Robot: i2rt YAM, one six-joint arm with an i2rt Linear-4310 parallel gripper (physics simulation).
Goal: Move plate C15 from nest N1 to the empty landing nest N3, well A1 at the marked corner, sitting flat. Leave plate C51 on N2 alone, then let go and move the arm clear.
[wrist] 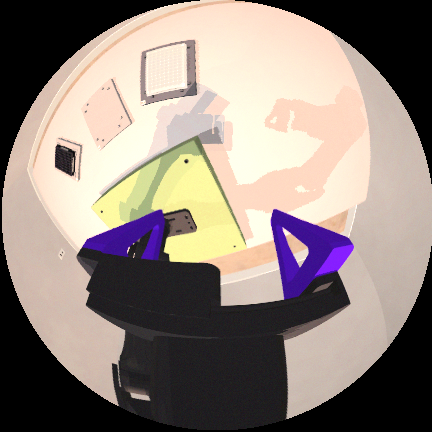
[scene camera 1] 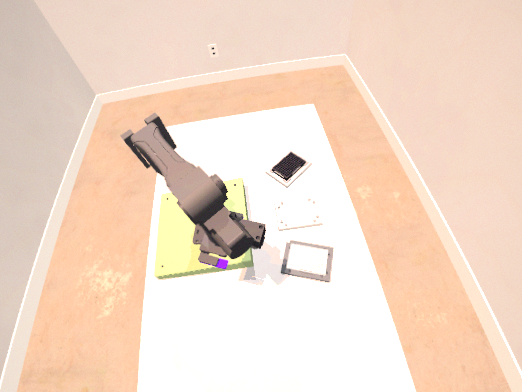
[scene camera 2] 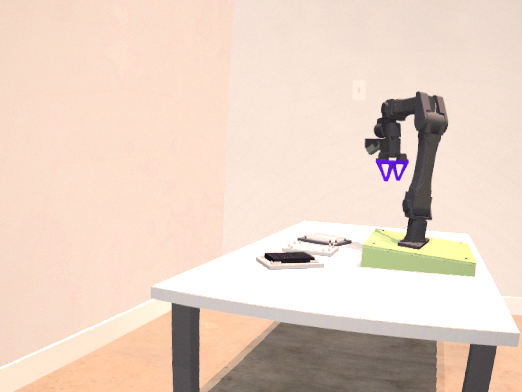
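A white plate [scene camera 1: 307, 261] [scene camera 2: 325, 239] [wrist: 166, 69] sits in a dark grey nest [scene camera 1: 330, 262] [scene camera 2: 345, 243] [wrist: 193, 70]. A black plate [scene camera 1: 289, 165] [scene camera 2: 290, 257] [wrist: 65, 160] sits in a white nest [scene camera 1: 299, 172] [scene camera 2: 295, 266] [wrist: 77, 160]. Between them lies an empty white nest [scene camera 1: 299, 214] [scene camera 2: 310, 248] [wrist: 107, 114] with small pegs. Plate and nest labels and the marked corner cannot be read. My gripper [scene camera 2: 392, 179] [wrist: 217, 214] is open and empty, high above the table, off to the side of all three nests. Its fingers are mostly hidden by the arm in scene camera 1.
The arm stands on a yellow-green block [scene camera 1: 175, 235] [scene camera 2: 417, 264] [wrist: 215, 200] beside the row of nests. The white table [scene camera 1: 270, 330] [scene camera 2: 240, 290] [wrist: 280, 65] carries all of them. Shadows of the arm fall on the table.
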